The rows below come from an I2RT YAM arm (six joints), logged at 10 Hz.
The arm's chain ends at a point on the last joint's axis. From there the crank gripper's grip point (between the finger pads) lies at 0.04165 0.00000 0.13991 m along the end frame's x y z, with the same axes.
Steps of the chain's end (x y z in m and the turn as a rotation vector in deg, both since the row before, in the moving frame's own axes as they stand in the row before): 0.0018, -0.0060, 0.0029, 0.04, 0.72, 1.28; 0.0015, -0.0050, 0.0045, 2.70, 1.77, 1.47; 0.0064, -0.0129, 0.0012, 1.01, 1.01, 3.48; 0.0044, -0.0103, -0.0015, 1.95, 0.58, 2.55; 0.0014, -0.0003, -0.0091, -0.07, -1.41, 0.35
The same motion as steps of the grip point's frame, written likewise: 0.0035, -0.0051, 0.0024, 0.04, 0.72, 1.28; 0.0059, -0.0104, 0.0030, 2.70, 1.77, 1.47; 0.0089, -0.0128, 0.0004, 1.01, 1.01, 3.48; 0.0059, -0.0132, -0.0020, 1.95, 0.58, 2.55; -0.0021, 0.0001, -0.0081, -0.07, -1.41, 0.35
